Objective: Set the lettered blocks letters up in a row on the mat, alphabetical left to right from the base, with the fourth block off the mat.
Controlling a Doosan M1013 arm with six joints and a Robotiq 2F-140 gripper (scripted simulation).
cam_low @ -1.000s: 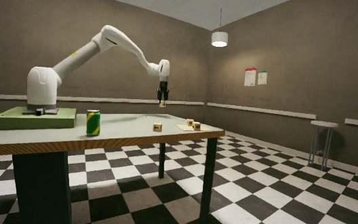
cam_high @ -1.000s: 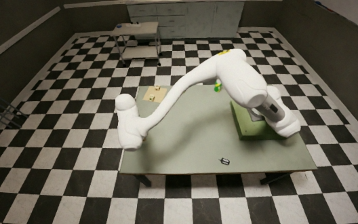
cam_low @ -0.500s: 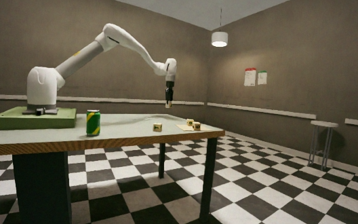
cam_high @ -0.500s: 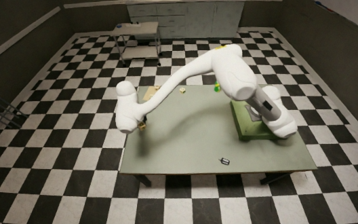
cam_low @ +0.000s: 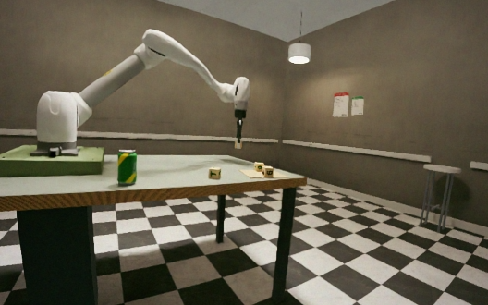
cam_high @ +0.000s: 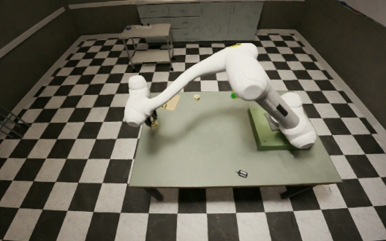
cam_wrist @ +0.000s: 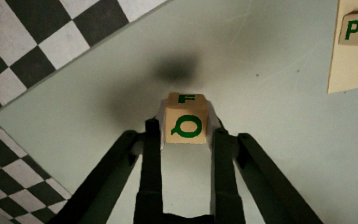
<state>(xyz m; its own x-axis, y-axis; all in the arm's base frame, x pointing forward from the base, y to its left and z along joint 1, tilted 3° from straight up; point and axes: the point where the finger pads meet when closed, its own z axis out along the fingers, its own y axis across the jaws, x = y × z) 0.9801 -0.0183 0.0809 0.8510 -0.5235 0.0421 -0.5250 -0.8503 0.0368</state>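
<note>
Right now my hand is 80 mm past the tan mat, 350 mm to the left of it and 130 mm above it. From my hand the other things lie so: black object (600 mm behind, 380 mm to the left, 110 mm below); yellow can (720 mm behind, 350 mm to the right, 70 mm below).
</note>
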